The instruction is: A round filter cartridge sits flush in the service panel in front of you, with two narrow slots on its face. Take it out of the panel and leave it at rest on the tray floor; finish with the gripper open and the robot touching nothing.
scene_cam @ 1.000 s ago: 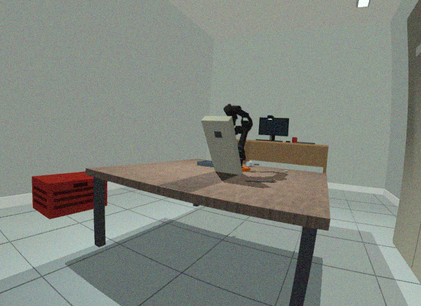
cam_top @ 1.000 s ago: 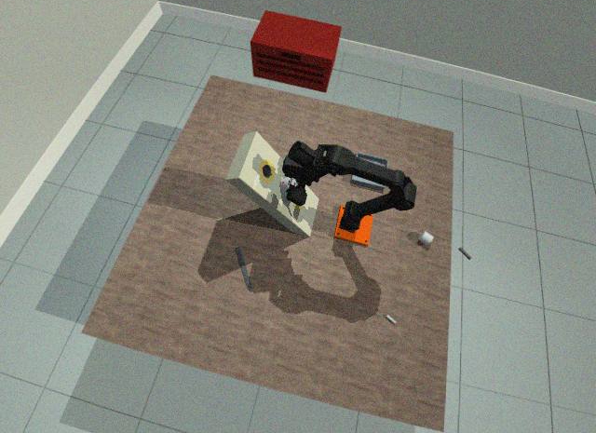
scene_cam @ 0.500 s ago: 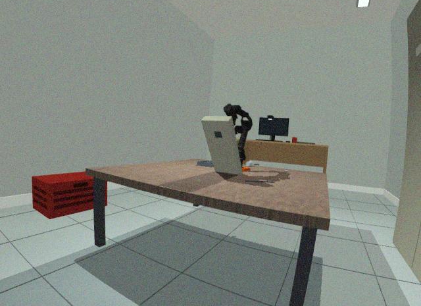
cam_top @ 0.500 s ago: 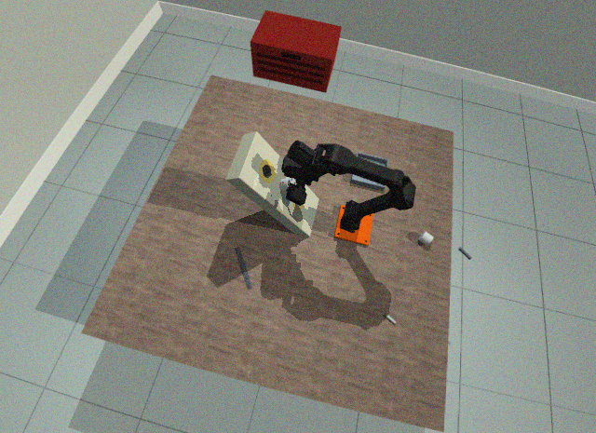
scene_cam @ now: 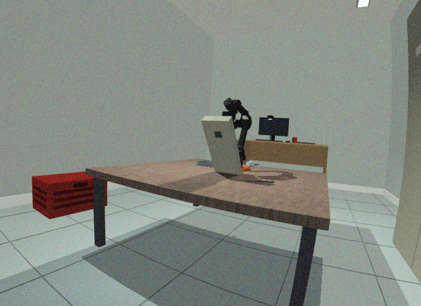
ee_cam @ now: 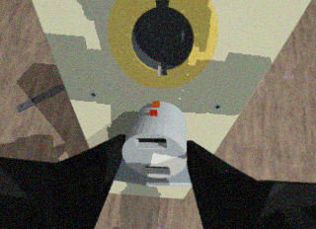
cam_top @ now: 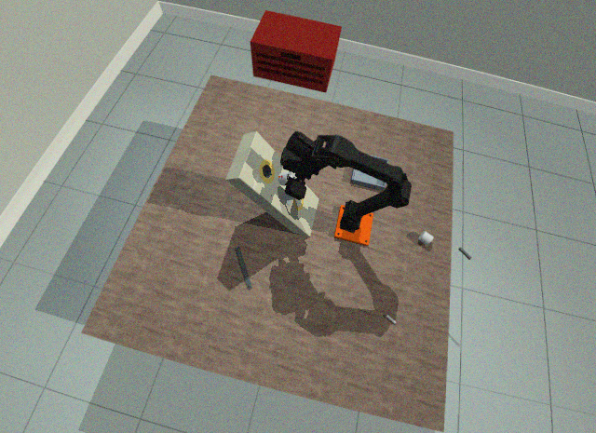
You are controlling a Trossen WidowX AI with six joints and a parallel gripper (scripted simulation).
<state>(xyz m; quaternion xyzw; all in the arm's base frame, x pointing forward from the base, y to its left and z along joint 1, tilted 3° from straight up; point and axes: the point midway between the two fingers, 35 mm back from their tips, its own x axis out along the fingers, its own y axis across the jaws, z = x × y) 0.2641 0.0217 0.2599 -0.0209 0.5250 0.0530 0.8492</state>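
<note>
Now: the grey tray 310 mm to the right of my gripper tip, 290 mm behind it and 250 mm below it. Round my gripper tip: round grey filter cartridge (right at my gripper tip); then small pale shelf (80 mm below, 10 mm behind); then small pin (530 mm behind, 280 mm to the left, 260 mm below).
</note>
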